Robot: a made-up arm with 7 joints.
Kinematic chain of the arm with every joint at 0, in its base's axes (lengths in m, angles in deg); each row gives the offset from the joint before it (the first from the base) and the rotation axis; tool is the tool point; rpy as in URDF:
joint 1: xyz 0 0 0.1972 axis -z
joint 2: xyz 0 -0.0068 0.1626 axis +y
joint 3: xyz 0 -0.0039 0.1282 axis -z
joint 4: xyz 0 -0.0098 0.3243 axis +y
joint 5: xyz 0 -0.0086 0.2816 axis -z
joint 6: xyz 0 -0.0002 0.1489 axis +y
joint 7: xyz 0 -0.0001 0.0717 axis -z
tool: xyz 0 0 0 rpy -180 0 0
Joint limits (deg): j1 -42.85..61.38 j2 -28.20..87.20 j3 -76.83..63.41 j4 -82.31..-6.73 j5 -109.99..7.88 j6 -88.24..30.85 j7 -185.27..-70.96
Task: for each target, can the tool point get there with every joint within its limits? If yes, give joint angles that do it. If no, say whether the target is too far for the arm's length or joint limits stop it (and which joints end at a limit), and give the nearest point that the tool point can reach.
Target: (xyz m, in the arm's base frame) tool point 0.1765 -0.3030 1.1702
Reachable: yes | joints 37.16 42.07 -14.66 -37.41 -35.09 -37.10 -146.92
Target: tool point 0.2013 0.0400 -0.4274
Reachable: no: joint limits stop it (at a limit: joint 1, joint 2, joint 3, joint 4, joint 6) | nearest point 0.6611 -0.0019 0.3990 | short by 0.947 m
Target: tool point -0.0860 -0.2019 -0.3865
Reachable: no: joint limits stop it (at a limit: joint 1, joint 2, joint 3, joint 4, joint 6) | nearest point -0.1666 -0.6367 0.4006 | short by 0.903 m
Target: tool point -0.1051 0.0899 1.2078
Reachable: yes | joints 15.56 18.13 10.73 -51.84 -66.94 13.26 -135.75
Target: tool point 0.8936 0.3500 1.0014
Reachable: no: too far | nearest point 0.7385 0.2893 0.8901 | short by 0.200 m
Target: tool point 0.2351 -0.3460 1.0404
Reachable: yes | joints 2.02 43.81 -39.36 -62.63 -74.57 -44.61 -102.70
